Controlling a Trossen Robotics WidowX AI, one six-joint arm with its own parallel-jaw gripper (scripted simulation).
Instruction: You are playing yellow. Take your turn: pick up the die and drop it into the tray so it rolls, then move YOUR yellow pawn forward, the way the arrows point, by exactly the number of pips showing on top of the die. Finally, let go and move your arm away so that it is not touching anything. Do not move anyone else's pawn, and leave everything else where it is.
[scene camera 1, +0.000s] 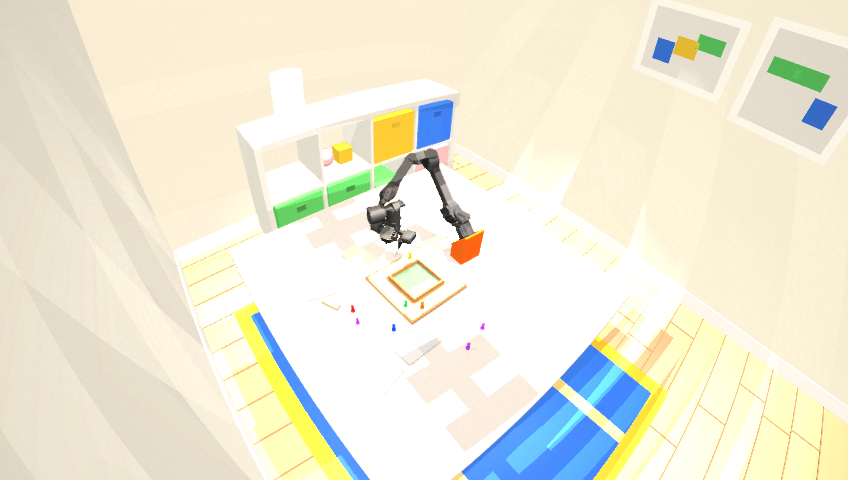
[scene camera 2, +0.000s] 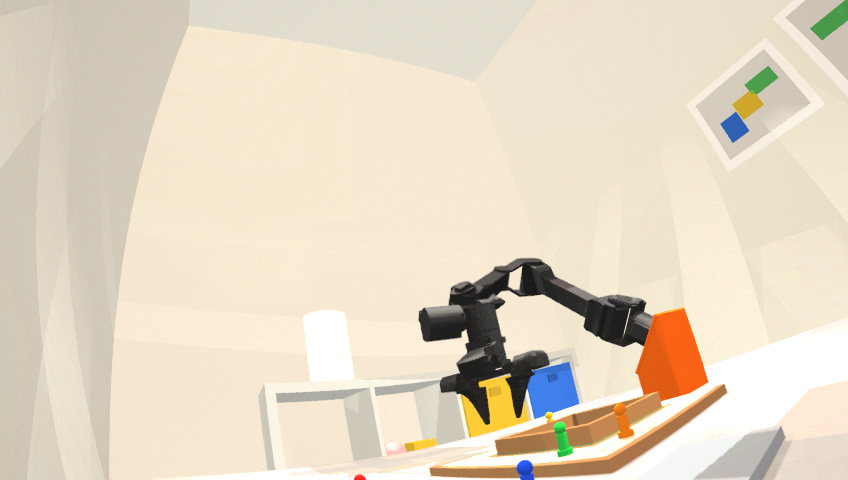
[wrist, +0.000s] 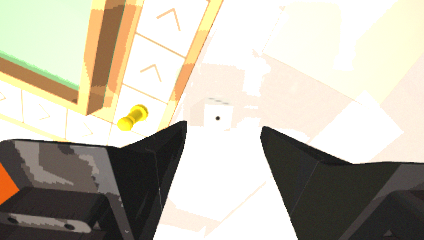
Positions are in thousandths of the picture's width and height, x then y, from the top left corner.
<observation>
The gripper (scene camera 2: 594, 878) is open, holding nothing.
The gripper is seen too in scene camera 1 (scene camera 1: 463, 514) and in the wrist view (wrist: 529, 540).
</observation>
